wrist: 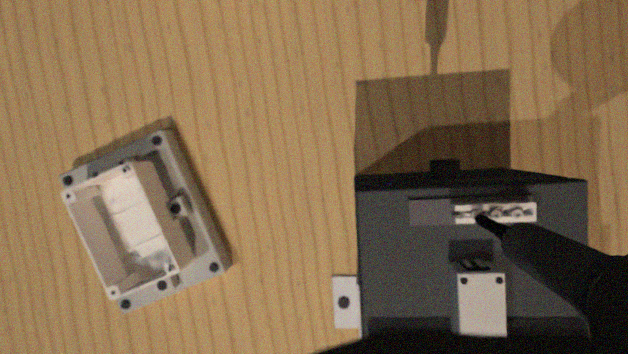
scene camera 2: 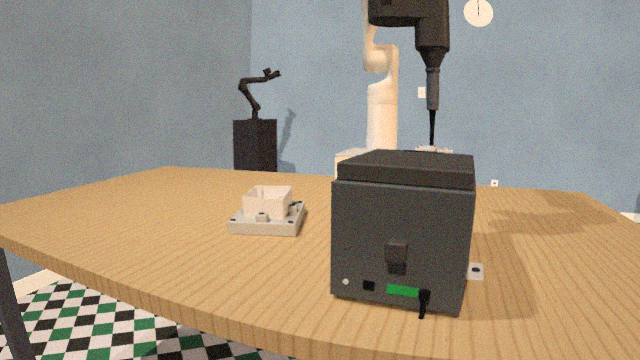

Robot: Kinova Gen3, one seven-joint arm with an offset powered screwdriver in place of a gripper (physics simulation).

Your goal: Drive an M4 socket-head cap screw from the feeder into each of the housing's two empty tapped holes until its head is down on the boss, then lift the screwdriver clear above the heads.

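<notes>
The screwdriver, my gripper [scene camera 2: 432, 144] [wrist: 480, 219], points down in the scene view, its thin bit behind the feeder's top edge. In the wrist view its tip overlaps the pale rail [wrist: 531, 205] of the dark feeder [scene camera 2: 402, 220] [wrist: 400, 270]. Small screws [wrist: 517, 212] sit in that rail, right of the tip. Whether the tip touches or carries a screw cannot be told. The white open-topped housing [scene camera 2: 265, 202] [wrist: 86, 235] sits in a grey fixture [scene camera 2: 260, 229] [wrist: 200, 272]. Its left and bottom corner bosses show small dark holes; the top and right corners show larger grey marks.
The feeder stands tall on the wooden table [scene camera 2: 165, 240] [wrist: 280, 125], apart from the fixture. A pale tab [scene camera 2: 476, 271] [wrist: 344, 315] sticks out at its side, and a white plate [wrist: 482, 310] lies in front of its rail. A second dark arm [scene camera 2: 250, 92] stands on a pedestal behind.
</notes>
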